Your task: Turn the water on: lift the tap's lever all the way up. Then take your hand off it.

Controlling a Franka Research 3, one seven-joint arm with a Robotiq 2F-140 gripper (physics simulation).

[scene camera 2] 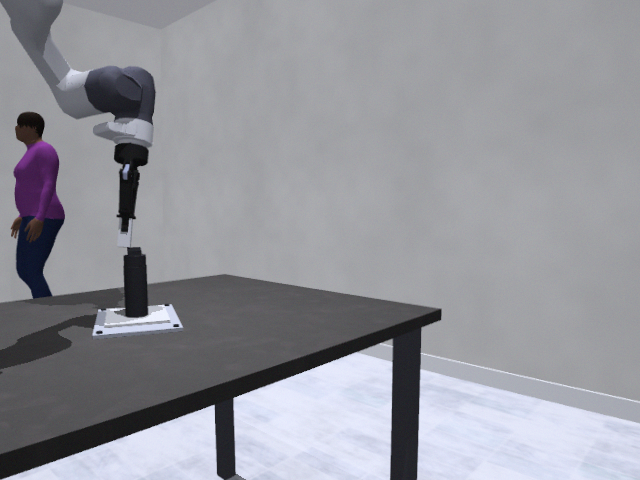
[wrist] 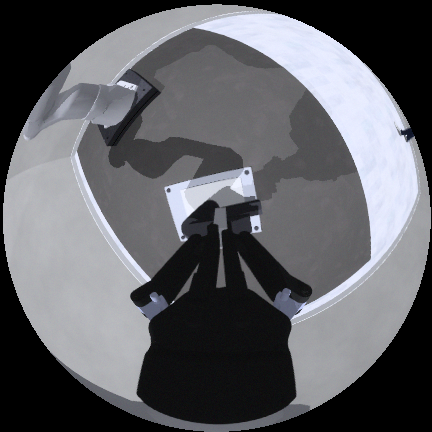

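Note:
The tap [scene camera 2: 135,285] [wrist: 199,220] is a black upright cylinder on a white base plate [scene camera 2: 138,331] [wrist: 174,207]. In the scene view a small dark block [scene camera 2: 134,251], which may be the end of the lever, shows on its top. In the wrist view a dark flat part [wrist: 244,209] sticks out to the right beside the fingertips; whether it is lever or spout is unclear. My gripper [scene camera 2: 124,240] [wrist: 220,215] is shut and empty, pointing down, with its tips just above and beside the tap's top. The fingers partly hide the tap, and contact cannot be told. The lever's angle is unclear.
The tap's plate lies on a dark table [scene camera 2: 289,322] [wrist: 310,230]. The arm's mounting base [wrist: 145,97] is at the upper left in the wrist view. A person in a purple top [scene camera 2: 38,180] stands beyond the table at the left.

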